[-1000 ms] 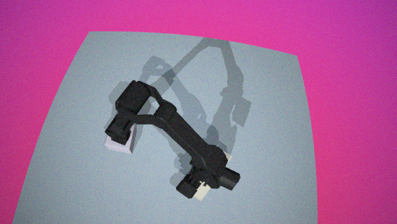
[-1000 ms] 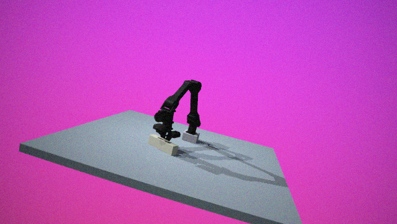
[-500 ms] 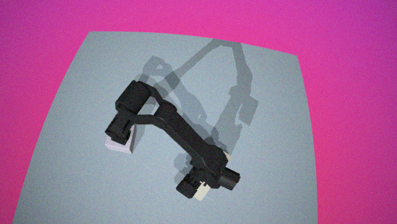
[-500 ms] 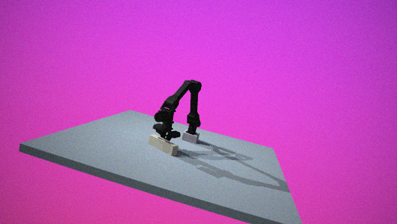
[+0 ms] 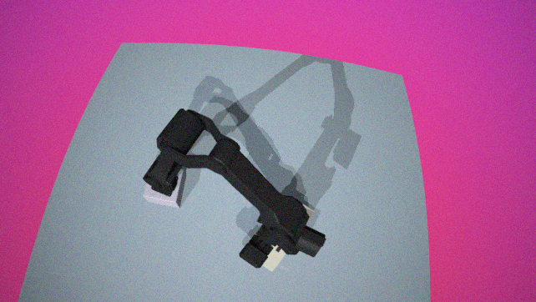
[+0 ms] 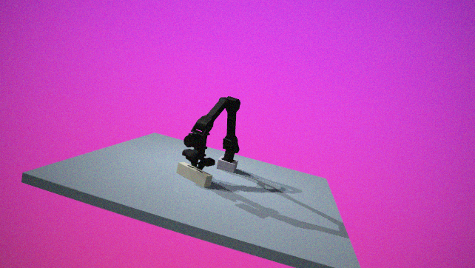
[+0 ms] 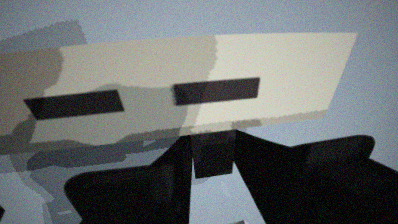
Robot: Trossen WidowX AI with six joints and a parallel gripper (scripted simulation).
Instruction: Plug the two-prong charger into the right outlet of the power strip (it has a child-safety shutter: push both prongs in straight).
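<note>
Now: gripper tip 20 mm short of the dark two-prong charger, 10 mm to the left of it and 10 mm below it.
</note>
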